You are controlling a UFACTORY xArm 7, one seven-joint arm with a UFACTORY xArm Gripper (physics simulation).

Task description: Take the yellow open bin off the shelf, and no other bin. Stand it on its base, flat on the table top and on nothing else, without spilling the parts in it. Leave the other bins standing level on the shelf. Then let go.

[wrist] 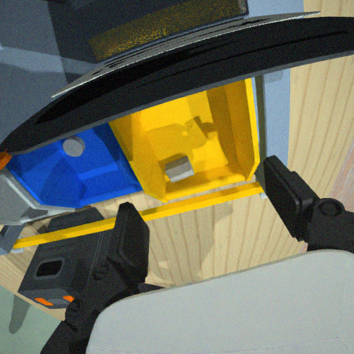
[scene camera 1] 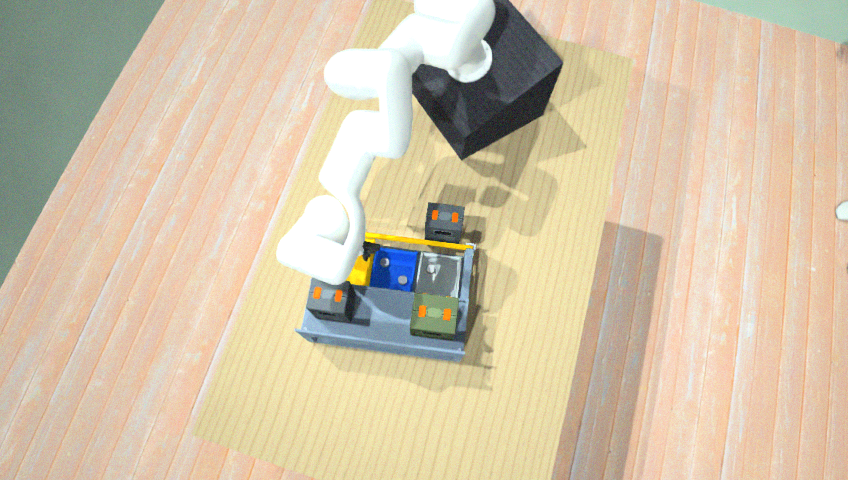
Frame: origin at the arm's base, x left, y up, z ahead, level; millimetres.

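Seen in the pictures: arm's base, origin of its link: [scene camera 1: 469, 60].
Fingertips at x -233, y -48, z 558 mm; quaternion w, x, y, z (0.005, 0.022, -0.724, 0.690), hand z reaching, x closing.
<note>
Pixels of each thing's top centre, then the offset from my fingertips to it. "spot": a spot on its surface instead. Level surfaces: height alone.
- yellow open bin, centre of its top: [scene camera 1: 347, 264] dx -2, dy -40, dz +15 mm
- shelf, a spot on its surface: [scene camera 1: 380, 306] spot: dx +94, dy -27, dz +110 mm
- blue bin, centre of its top: [scene camera 1: 392, 277] dx +109, dy -47, dz +32 mm
- grey bin, centre of its top: [scene camera 1: 437, 282] dx +221, dy -47, dz +30 mm
- yellow bar, centre of its top: [scene camera 1: 398, 238] dx +110, dy -63, dz -76 mm
- green case, centre of its top: [scene camera 1: 434, 312] dx +222, dy +70, dz +129 mm
- ribbed table top, height of its surface: dy -128 mm
The yellow open bin [scene camera 1: 360, 270] [wrist: 165, 120] stands in the shelf [scene camera 1: 380, 306] at its left end in the scene view, partly hidden by the arm. A grey part [wrist: 179, 168] lies in it. The blue bin [scene camera 1: 393, 270] [wrist: 100, 167] stands beside it, then a grey bin [scene camera 1: 443, 273] [wrist: 15, 200]. A yellow bar [scene camera 1: 422, 241] [wrist: 200, 201] runs across the bins' open side. My gripper [wrist: 200, 196] is open and empty, its fingers wide apart near the yellow bin's near end. In the scene view the arm hides most of it. The wrist housing covers the bin's far part in the wrist view.
A dark case [scene camera 1: 329, 300] and a green case [scene camera 1: 433, 315] stand on the shelf's top. Another dark case [scene camera 1: 444, 221] [wrist: 65, 260] stands beyond the bar, near the grey bin. The black base block [scene camera 1: 499, 77] stands further back on the ribbed table top [scene camera 1: 523, 333].
</note>
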